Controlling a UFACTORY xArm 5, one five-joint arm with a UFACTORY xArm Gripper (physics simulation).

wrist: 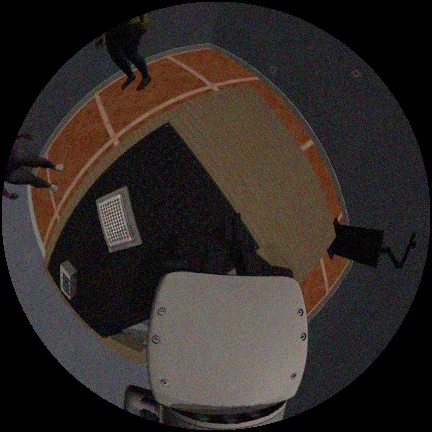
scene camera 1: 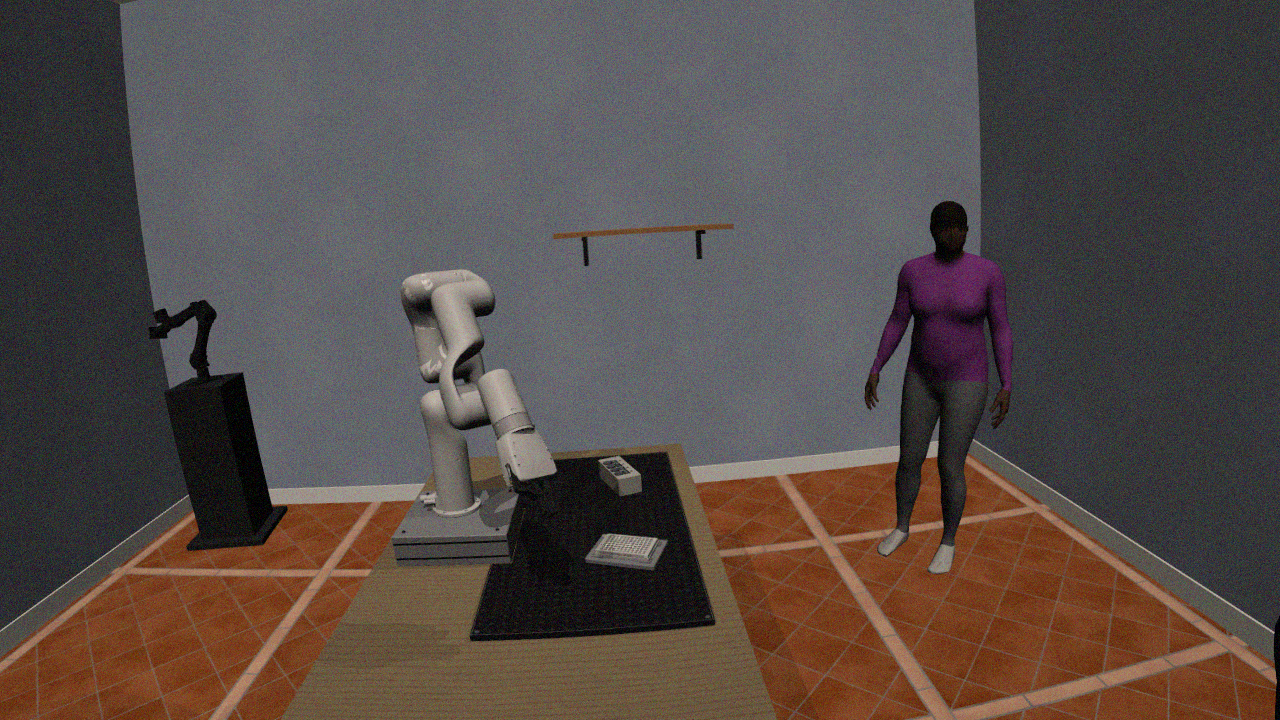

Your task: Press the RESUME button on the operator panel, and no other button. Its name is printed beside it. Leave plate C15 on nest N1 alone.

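Seen in the pictures: gripper, fingertip midpoint: (wrist: 229, 221) (scene camera 1: 550, 516); arm's base, link origin: (scene camera 1: 457, 507).
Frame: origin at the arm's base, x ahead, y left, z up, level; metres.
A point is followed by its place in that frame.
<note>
The operator panel (scene camera 1: 619, 475) @(x 0.444, y 0.098, z -0.008 m) (wrist: 68, 280) @(x 0.436, y 0.111, z -0.009 m) is a small pale box with a dark, sloped face, on the black mat's far part. Its printed names and the RESUME button are too small to read. The white gridded plate C15 (scene camera 1: 629, 544) @(x 0.402, y -0.242, z -0.037 m) (wrist: 115, 219) @(x 0.392, y -0.250, z -0.037 m) sits on the grey nest N1 (scene camera 1: 607, 563) @(x 0.343, y -0.279, z -0.057 m) (wrist: 132, 220) @(x 0.355, y -0.281, z -0.051 m), nearer the scene camera than the panel. My gripper (scene camera 1: 549, 508) @(x 0.225, y -0.435, z 0.155 m) (wrist: 229, 221) @(x 0.225, y -0.435, z 0.155 m) is shut and empty, above the mat on the robot-base side of the nest and apart from both panel and plate. Its dark fingers are hard to make out against the mat.
The black mat (scene camera 1: 590, 610) @(x 0.281, y -0.443, z -0.063 m) (wrist: 165, 175) @(x 0.374, y -0.428, z -0.063 m) lies on the wooden table (scene camera 1: 537, 680) @(x 0.160, y -0.616, z -0.076 m) (wrist: 270, 150) @(x 0.222, y -0.735, z -0.076 m). The robot's grey base (scene camera 1: 452, 544) @(x -0.005, y -0.165, z -0.020 m) stands beside the mat. A person in purple (scene camera 1: 953, 313) and a black pedestal (scene camera 1: 214, 456) (wrist: 357, 245) with a small arm stand off the table.
</note>
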